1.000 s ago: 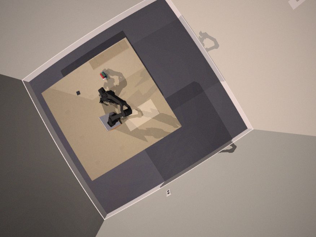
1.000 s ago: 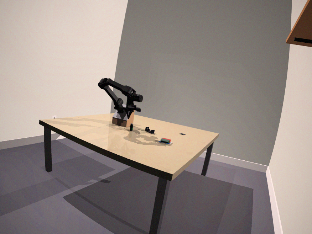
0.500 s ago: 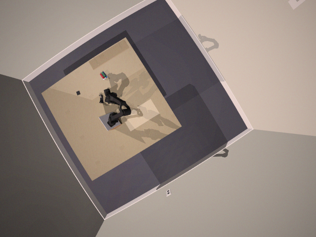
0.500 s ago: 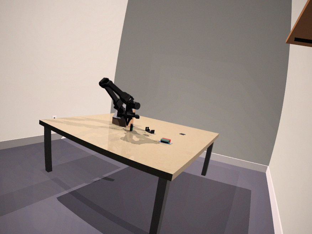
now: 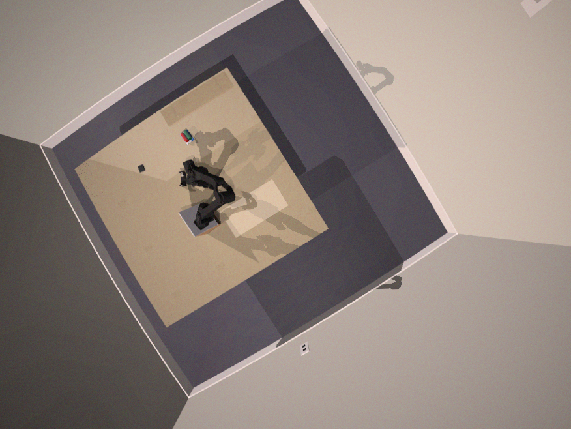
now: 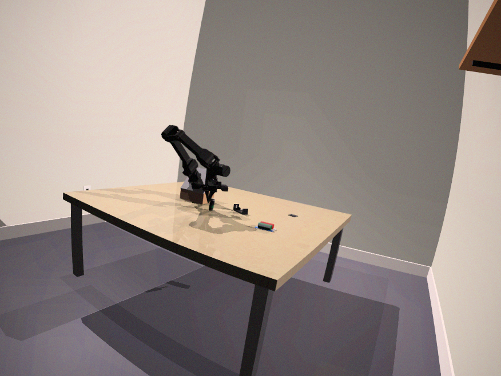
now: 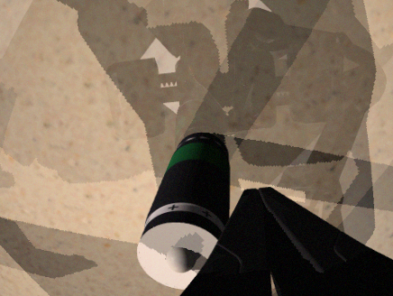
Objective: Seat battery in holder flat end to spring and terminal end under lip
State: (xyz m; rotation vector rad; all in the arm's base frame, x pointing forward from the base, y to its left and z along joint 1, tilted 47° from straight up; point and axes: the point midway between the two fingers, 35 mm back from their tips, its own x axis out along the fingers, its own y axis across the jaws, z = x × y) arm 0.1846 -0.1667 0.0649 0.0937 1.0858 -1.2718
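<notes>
The battery lies 20 mm ahead of my gripper tip, 10 mm to the left of it and 10 mm below it.
</notes>
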